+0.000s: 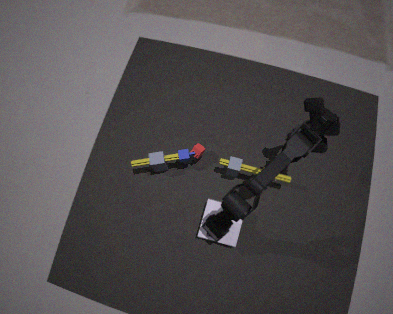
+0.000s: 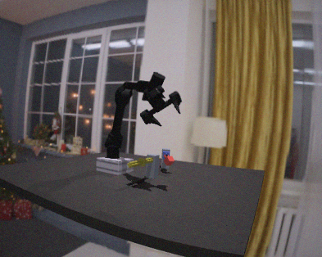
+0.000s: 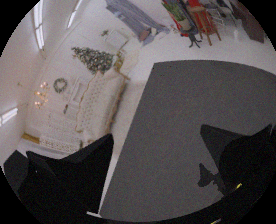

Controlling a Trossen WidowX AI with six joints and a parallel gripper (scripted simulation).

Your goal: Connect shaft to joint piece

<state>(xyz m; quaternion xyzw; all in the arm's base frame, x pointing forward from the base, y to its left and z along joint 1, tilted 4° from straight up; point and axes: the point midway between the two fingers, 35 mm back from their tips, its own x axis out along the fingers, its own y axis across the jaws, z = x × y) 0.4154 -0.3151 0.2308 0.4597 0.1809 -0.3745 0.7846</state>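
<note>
The red joint piece lies 44 cm to the left of my gripper tip, 24 cm below it and 12 cm behind it.
</note>
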